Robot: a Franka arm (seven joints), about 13 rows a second.
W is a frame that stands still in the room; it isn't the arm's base.
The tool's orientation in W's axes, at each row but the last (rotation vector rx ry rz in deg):
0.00, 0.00, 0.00
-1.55, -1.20, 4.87
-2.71, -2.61, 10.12
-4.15, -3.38, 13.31
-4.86, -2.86, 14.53
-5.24, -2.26, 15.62
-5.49, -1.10, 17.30
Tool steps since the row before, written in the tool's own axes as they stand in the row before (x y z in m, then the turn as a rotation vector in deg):
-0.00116, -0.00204, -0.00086, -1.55, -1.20, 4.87
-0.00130, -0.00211, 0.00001, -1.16, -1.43, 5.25
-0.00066, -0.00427, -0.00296, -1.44, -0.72, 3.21
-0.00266, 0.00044, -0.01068, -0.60, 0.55, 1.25
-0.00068, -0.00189, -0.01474, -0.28, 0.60, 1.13
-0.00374, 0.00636, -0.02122, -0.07, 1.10, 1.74
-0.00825, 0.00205, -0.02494, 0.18, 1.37, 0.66
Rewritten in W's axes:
-0.00116, -0.00204, -0.00086, -1.55, -1.20, 4.87
-0.00112, -0.00221, 0.00004, -1.15, -1.39, 5.26
0.00024, -0.00444, -0.00276, -1.45, -0.82, 3.18
-0.00197, -0.00088, -0.01080, -0.79, 0.48, 1.17
0.00070, -0.00314, -0.01453, -0.49, 0.60, 1.06
-0.00421, 0.00329, -0.02182, -0.45, 1.18, 1.62
-0.00765, -0.00279, -0.02506, -0.26, 1.42, 0.52

